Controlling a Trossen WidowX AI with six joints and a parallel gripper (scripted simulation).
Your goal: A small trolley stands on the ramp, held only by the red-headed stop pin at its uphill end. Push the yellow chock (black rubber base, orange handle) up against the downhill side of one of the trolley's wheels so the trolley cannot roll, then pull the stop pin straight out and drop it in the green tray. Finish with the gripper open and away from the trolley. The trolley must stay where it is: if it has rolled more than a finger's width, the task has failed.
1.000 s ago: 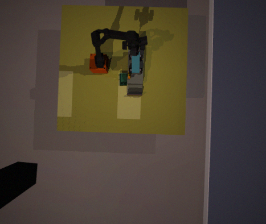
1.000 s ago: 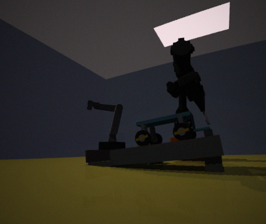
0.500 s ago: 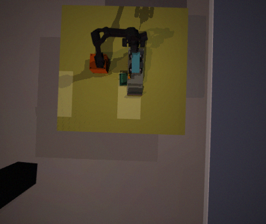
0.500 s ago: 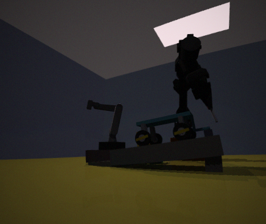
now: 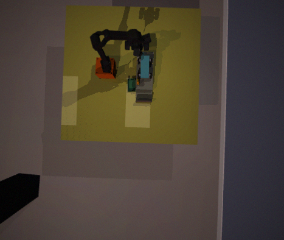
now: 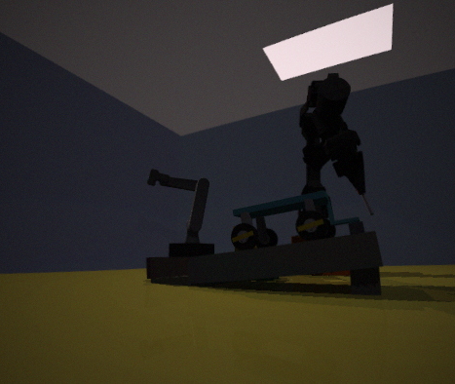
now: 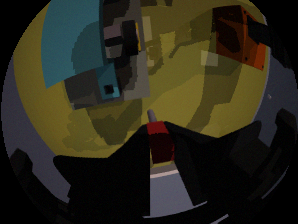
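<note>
Right now the yellow chock is 20 mm ahead of my gripper tip, 250 mm to the right of it and 90 mm below it. From my gripper tip the other things lie so: red-headed stop pin right at my gripper tip; then trolley 70 mm ahead, 140 mm to the right, 60 mm below.
</note>
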